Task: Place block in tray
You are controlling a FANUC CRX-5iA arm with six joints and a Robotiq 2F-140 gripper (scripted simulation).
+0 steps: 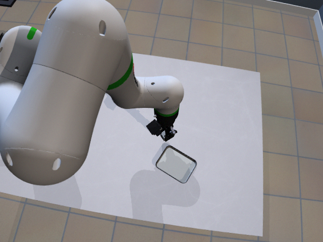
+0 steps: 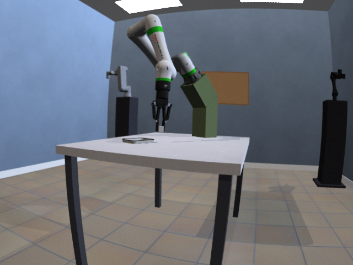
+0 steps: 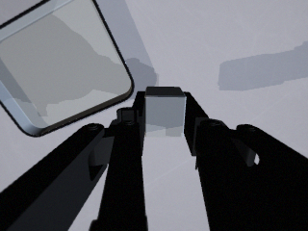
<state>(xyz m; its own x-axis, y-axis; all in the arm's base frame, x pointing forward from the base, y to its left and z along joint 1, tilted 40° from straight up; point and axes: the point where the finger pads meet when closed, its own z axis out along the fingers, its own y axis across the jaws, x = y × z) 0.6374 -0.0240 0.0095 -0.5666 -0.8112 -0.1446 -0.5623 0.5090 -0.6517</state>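
The white tray lies 80 mm ahead of my hand, 110 mm to the right of it and 90 mm below it. Round my hand: pale grey block: 20 mm below.
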